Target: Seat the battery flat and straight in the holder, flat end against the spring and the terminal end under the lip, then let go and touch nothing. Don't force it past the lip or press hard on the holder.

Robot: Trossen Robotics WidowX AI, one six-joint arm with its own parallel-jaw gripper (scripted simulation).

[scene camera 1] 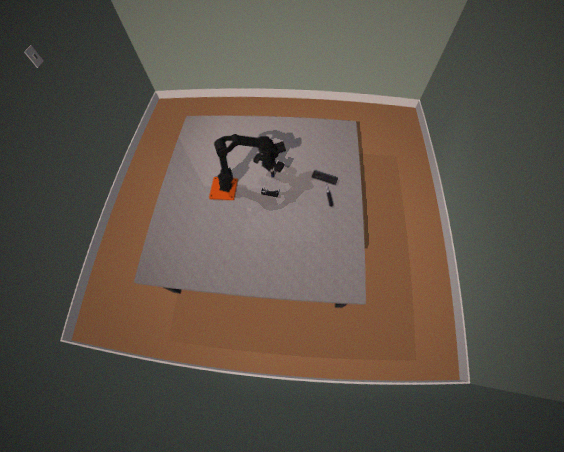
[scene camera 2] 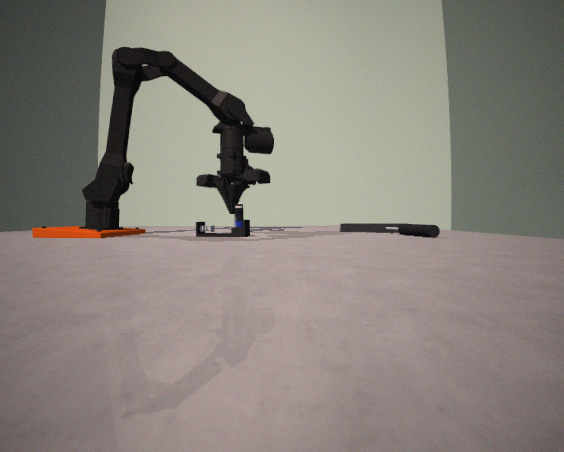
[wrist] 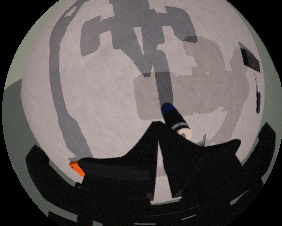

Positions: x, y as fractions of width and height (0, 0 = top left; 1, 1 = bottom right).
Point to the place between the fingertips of the gripper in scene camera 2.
0.41, 0.47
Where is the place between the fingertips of the gripper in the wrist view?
At 0.55, 0.56
